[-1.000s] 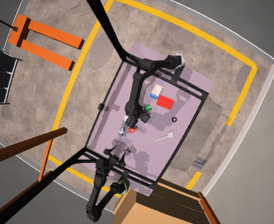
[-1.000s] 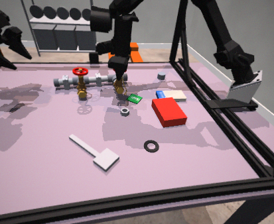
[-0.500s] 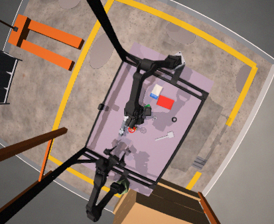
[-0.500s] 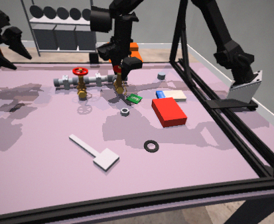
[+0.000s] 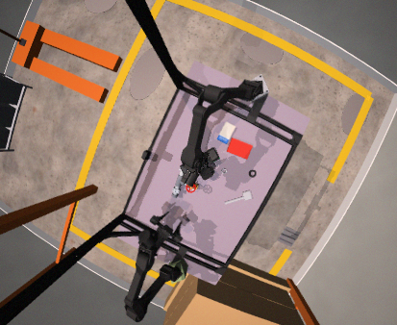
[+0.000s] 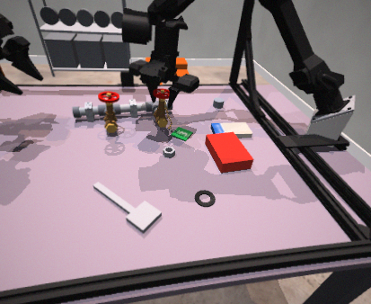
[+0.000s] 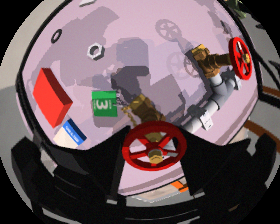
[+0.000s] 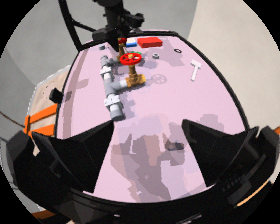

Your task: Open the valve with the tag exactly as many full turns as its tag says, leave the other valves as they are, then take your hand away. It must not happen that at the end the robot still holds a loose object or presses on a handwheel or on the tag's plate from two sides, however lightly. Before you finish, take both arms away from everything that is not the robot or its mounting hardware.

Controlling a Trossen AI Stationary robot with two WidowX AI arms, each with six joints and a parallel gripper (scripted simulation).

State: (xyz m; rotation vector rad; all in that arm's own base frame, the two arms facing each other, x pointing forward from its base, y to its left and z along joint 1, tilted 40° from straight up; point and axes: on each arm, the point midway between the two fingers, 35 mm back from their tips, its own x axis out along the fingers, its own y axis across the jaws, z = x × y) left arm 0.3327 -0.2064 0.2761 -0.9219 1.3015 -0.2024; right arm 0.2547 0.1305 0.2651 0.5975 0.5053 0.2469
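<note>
My left gripper is now 60 mm short of the green tag, 40 mm to the right of it and 100 mm above it. Also, from my left hand: red block 170 mm ahead, 140 mm to the left, 90 mm below; then grey nut 150 mm ahead, 10 mm to the right, 90 mm below; then flat grey wrench 300 mm ahead, 120 mm to the right, 100 mm below.
</note>
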